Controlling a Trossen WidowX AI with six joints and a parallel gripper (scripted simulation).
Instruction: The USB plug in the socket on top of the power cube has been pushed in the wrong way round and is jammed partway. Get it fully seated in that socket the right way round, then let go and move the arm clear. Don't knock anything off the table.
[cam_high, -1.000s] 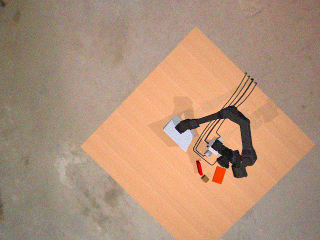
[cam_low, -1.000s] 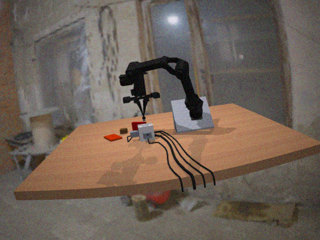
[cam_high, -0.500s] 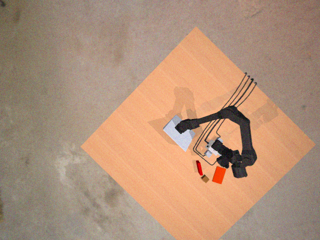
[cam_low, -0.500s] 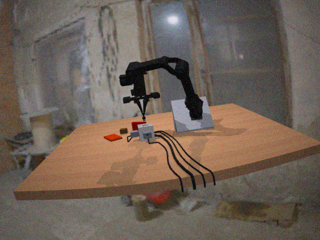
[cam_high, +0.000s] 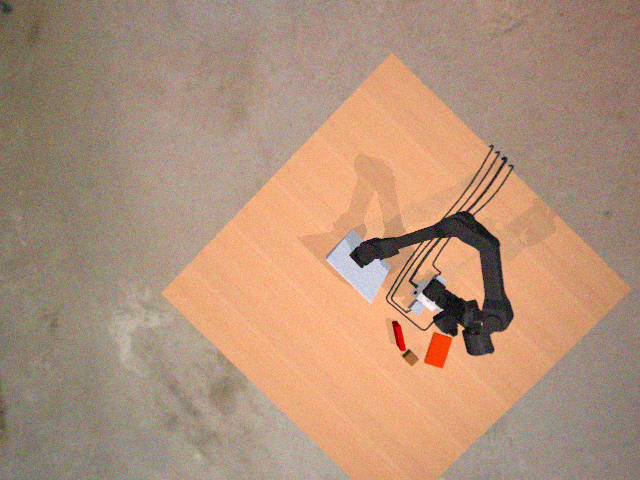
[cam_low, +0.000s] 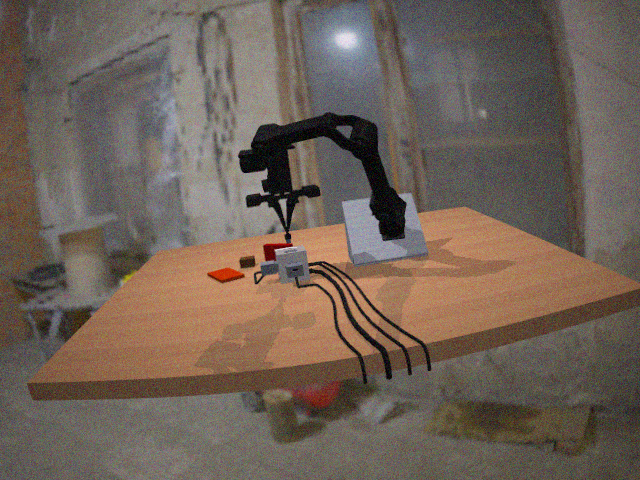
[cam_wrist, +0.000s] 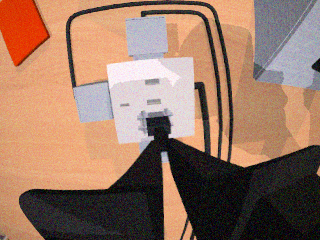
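My gripper tip is 2 cm above the dark USB plug. Also, from my gripper tip: small brown cube: 15 cm ahead, 22 cm to the right, 12 cm below; flat orange plate: 20 cm ahead, 13 cm to the right, 13 cm below; red block: 5 cm ahead, 20 cm to the right, 10 cm below.
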